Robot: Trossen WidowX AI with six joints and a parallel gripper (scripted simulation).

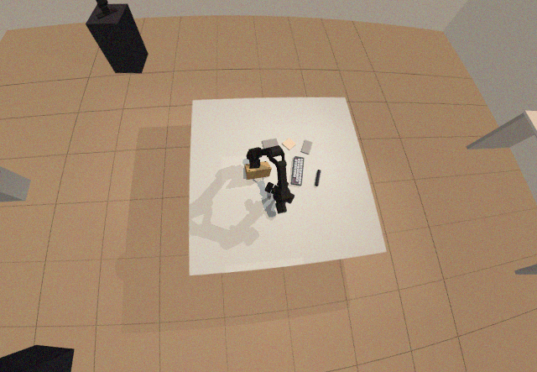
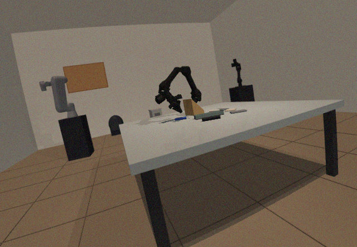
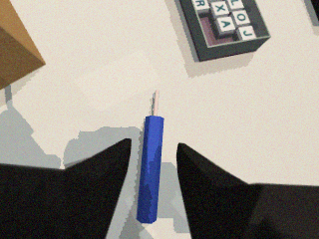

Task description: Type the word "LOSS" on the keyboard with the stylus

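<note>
Right now the blue stylus is 10 mm ahead of my gripper tip, 10 mm to the left of it and 50 mm below it. From my gripper tip the other things lie so: pale rod 40 mm behind, 300 mm to the left, 50 mm below; grey block 70 mm behind, 10 mm to the right, 50 mm below; grey stylus tip 20 mm ahead, 40 mm to the left, 50 mm below.
</note>
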